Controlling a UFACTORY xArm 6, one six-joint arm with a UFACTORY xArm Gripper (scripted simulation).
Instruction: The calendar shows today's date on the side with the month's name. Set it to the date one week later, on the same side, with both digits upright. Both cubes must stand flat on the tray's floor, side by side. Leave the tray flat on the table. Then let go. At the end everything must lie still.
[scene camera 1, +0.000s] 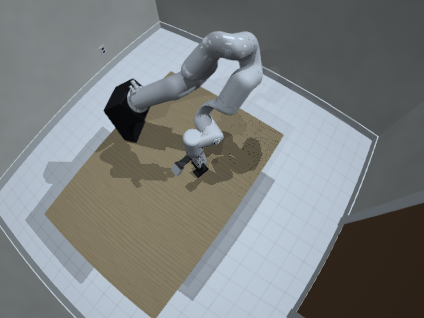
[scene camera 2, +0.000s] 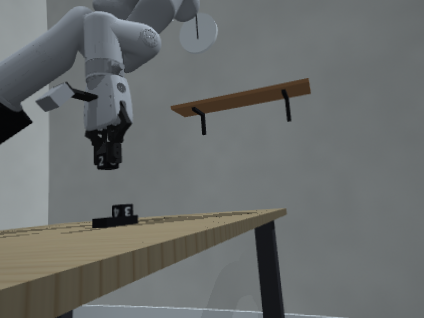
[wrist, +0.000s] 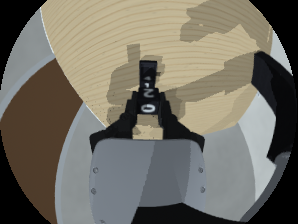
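Note:
The gripper (scene camera 2: 107, 164) can be seen in the wrist view (wrist: 148, 98) too.

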